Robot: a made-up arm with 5 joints.
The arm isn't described. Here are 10 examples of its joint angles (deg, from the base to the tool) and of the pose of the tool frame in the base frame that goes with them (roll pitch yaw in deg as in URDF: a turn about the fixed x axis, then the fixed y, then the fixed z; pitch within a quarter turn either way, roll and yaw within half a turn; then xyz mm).
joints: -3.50 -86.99 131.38 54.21 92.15
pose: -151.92 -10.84 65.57 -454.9 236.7 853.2
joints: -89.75 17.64 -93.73 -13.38 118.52
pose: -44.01 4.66 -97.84 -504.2 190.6 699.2
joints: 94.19 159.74 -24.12 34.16 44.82
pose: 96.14 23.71 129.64 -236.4 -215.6 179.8
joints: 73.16 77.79 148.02 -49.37 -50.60
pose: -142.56 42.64 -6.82 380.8 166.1 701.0
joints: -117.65 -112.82 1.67 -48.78 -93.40
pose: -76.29 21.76 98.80 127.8 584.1 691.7
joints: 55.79 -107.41 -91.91 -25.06 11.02
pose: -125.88 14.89 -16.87 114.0 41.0 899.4
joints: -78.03 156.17 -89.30 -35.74 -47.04
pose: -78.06 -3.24 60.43 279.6 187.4 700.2
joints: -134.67 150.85 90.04 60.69 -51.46
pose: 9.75 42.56 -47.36 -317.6 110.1 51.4
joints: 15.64 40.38 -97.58 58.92 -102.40
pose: -126.01 45.67 -146.33 -423.1 -261.0 525.0
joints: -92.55 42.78 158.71 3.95 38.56
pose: 171.05 20.33 -115.12 341.7 -84.8 618.7
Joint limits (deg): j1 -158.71..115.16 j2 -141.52..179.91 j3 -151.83..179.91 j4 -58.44..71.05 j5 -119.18..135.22
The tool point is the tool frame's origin. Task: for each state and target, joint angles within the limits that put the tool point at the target. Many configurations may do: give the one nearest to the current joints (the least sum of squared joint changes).
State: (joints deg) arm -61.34 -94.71 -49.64 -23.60 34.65
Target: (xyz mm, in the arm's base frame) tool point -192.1 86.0 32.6
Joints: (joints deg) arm -89.35 -58.22 -65.24 -37.38 36.10
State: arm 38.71 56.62 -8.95 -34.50 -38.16
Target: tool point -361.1 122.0 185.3
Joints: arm 35.29 82.27 -25.39 -54.21 -43.22
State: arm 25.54 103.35 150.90 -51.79 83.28
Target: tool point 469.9 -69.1 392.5
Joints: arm 9.82 70.09 150.52 -33.02 105.83
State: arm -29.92 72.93 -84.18 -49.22 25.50
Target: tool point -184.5 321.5 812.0
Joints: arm -34.72 66.30 -83.01 -41.75 34.88
